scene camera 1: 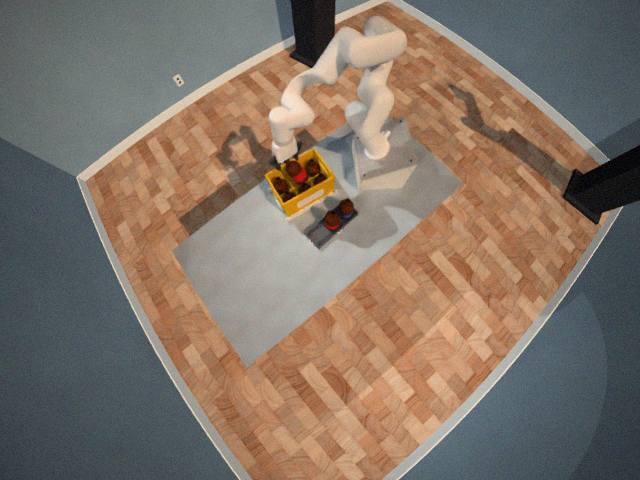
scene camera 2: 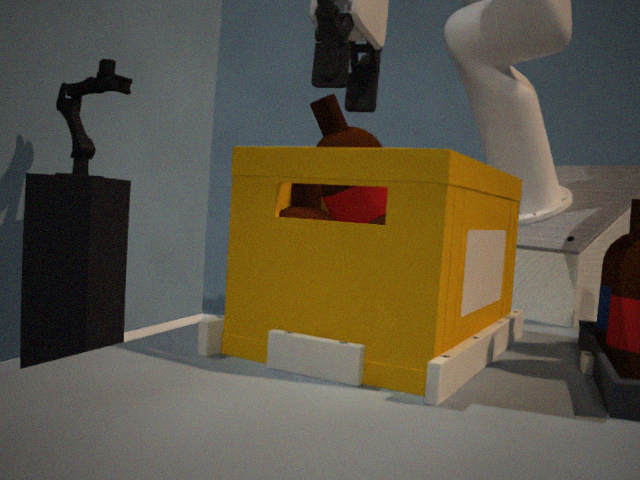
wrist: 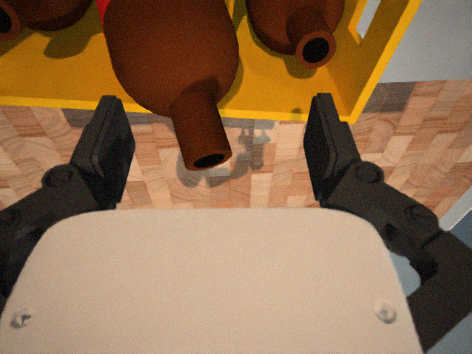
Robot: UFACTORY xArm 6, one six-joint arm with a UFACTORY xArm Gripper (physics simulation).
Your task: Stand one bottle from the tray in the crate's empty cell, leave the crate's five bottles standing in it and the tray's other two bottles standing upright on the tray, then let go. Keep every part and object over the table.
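Frame: origin at the arm's base, x back, y left, z down, level; millimetres.
Seen in the pictures: gripper, fingertip midpoint: (scene camera 1: 287,163) (scene camera 2: 345,100) (wrist: 218,119); arm's base, link origin: (scene camera 1: 377,148) (scene camera 2: 531,207).
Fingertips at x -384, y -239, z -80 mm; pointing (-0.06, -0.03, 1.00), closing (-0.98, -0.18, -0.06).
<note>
Offsets run from my fingertips to a thing's middle. "*": to the spot under its first point. Level surfaces: height alone.
A brown bottle with a red label @[dx +23, dy +8, dz +67 mm] (scene camera 1: 295,171) (scene camera 2: 330,113) (wrist: 172,55) sits tilted and high in the yellow crate @[dx +12, dy +53, dz +145 mm] (scene camera 1: 289,206) (scene camera 2: 330,268) (wrist: 30,75), leaning over the long wall away from the tray. The crate's other bottles, such as one at the end @[* dx -67, dy -5, dz +101 mm] (scene camera 1: 280,184) (wrist: 300,25), sit lower. My gripper (scene camera 1: 287,159) (scene camera 2: 346,98) (wrist: 218,119) is open and empty; its fingertips are just above the tilted bottle, with the neck between them in the wrist view. A red-label bottle @[dx -29, dy +289, dz +150 mm] (scene camera 1: 332,220) (scene camera 2: 625,320) and a blue-label bottle @[dx +58, dy +303, dz +150 mm] (scene camera 1: 346,208) stand upright on the dark tray @[dx -30, dy +291, dz +220 mm] (scene camera 1: 321,238) (scene camera 2: 620,397).
White blocks @[* dx -130, dy +10, dz +216 mm] (scene camera 2: 315,356) border the crate's base on the grey table @[dz +233 mm] (scene camera 1: 248,289) (scene camera 2: 258,428). The arm's base block (scene camera 1: 387,178) stands near the crate. The table's edge runs close beyond the crate's far wall. Black pedestals (scene camera 1: 312,31) (scene camera 2: 72,268) stand beyond the table.
</note>
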